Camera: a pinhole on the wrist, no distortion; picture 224 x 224 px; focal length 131.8 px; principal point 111.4 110.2 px. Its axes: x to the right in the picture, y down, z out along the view. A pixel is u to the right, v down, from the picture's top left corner.
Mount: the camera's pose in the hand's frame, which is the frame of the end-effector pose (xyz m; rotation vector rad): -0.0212 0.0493 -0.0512 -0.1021 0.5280 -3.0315
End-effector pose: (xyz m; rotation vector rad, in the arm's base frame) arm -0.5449 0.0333 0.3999 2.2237 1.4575 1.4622
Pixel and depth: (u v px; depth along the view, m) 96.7 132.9 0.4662
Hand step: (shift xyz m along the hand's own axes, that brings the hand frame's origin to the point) 0.0701 -0.1786 0.3565
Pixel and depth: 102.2 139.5 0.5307
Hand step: 0.0620 -0.2367 0.4051
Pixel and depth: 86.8 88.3 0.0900
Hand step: 0.0016 0.0344 0.0375
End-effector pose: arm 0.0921 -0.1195 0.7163 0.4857 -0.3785 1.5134
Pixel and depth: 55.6 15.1 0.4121
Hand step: 0.1689 0.2032 0.4272
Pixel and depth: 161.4 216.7 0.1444
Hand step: -0.0589 -0.1127 0.0478
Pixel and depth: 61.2 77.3 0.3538
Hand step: 0.1354 0.0235 0.3037
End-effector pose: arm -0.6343 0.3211 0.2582 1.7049 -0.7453 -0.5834
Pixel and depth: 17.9 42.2 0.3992
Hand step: 0.2808 0.1296 0.3782
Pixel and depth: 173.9 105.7 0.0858
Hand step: -0.0553 0.0203 0.0326
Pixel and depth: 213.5 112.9 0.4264
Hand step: -0.3173 -0.1260 0.3642
